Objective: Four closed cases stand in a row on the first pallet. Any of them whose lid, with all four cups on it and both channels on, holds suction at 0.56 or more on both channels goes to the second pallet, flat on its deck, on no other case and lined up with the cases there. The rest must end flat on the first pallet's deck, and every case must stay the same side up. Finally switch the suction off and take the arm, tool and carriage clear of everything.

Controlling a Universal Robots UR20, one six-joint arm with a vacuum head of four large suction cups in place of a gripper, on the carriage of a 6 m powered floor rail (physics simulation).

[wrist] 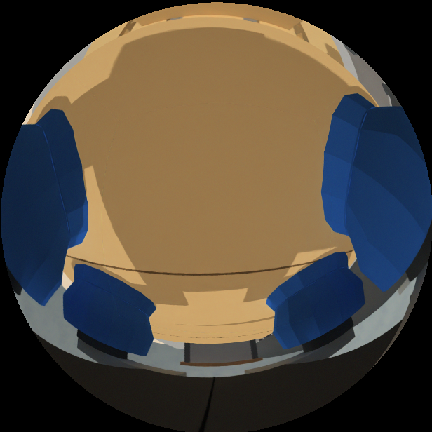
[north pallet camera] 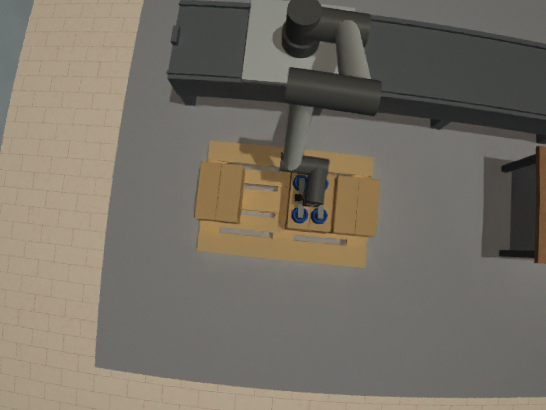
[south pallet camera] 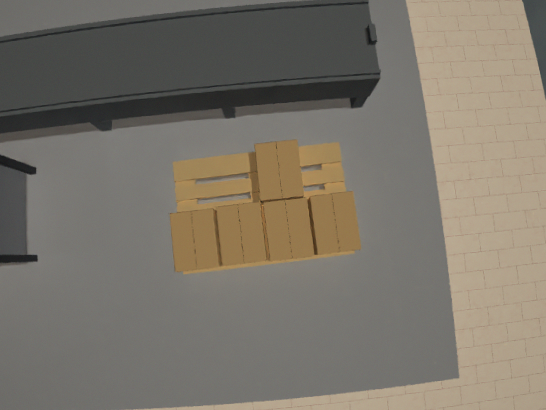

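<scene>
My suction head (north pallet camera: 310,199) (wrist: 210,235) is over the third case from the left end of the first pallet (north pallet camera: 280,254). Its four blue cups look pressed onto the lid of this case (north pallet camera: 309,226) (wrist: 210,150), which sits level; whether suction is on does not show. A closed case (north pallet camera: 220,192) stands at the pallet's left end, and another (north pallet camera: 356,206) stands close on the right of the head. A case-wide gap lies between the left case and the middle one. On the second pallet (south pallet camera: 212,170), several cases stand in a front row (south pallet camera: 242,234), with one case (south pallet camera: 279,170) behind them.
The rail (north pallet camera: 210,42) (south pallet camera: 200,60) runs behind both pallets. The white carriage (north pallet camera: 262,50) is behind the first pallet, and the arm (north pallet camera: 332,90) reaches forward from it. A brown-topped table (north pallet camera: 541,205) stands at the right edge of the north view.
</scene>
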